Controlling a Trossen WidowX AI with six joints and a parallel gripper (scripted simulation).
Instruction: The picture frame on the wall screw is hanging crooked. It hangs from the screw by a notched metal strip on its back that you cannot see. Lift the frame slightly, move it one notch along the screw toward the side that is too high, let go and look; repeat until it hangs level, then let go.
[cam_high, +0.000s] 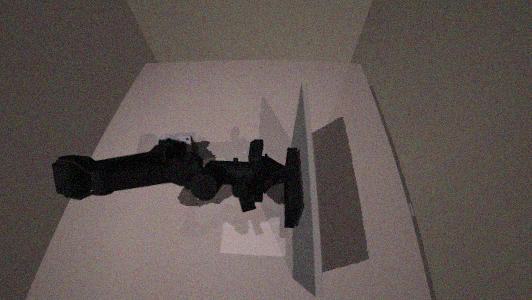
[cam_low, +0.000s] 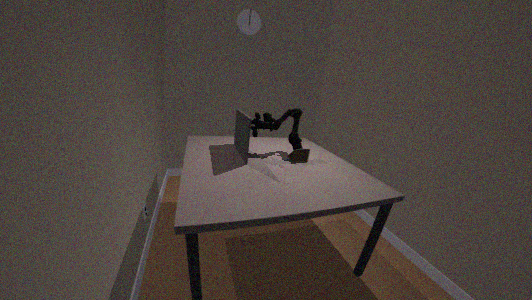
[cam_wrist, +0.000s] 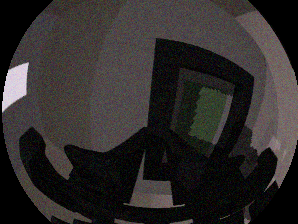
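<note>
My gripper tip is now 10 mm short of the picture frame, 10 mm to the left of it and 50 mm above it. The rest, counted from my gripper tip: wall panel 20 mm ahead, 70 mm below.
</note>
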